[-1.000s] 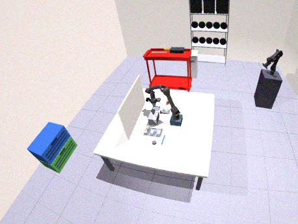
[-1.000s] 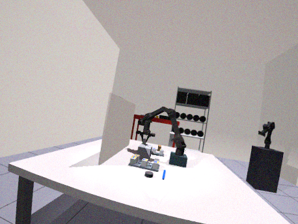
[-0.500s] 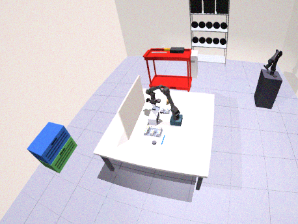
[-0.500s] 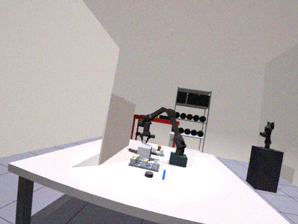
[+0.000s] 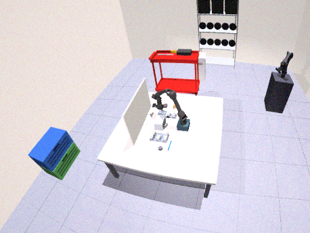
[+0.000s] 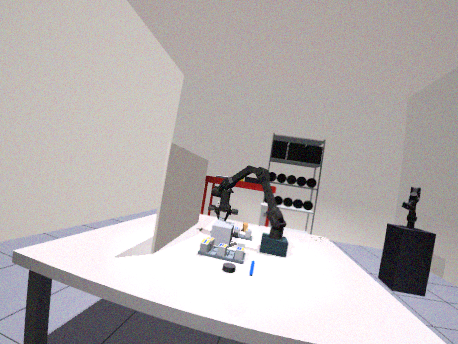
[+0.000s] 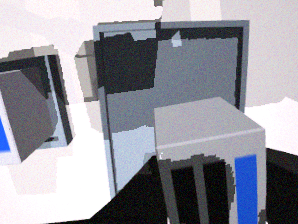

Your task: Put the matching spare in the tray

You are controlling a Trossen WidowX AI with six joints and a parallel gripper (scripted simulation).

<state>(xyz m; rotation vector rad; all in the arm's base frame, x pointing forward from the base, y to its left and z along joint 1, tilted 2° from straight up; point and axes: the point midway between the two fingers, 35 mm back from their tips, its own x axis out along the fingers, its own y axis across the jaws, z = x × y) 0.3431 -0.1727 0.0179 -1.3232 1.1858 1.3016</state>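
My gripper tip is 10 mm past the grey-blue tray and 50 mm above it. Round my gripper tip: grey mounted unit (60 mm behind, 200 mm to the left, 10 mm below); then white panel (170 mm ahead, 220 mm to the left, 170 mm above); then blue pen (260 mm behind, 460 mm to the left, 50 mm below).
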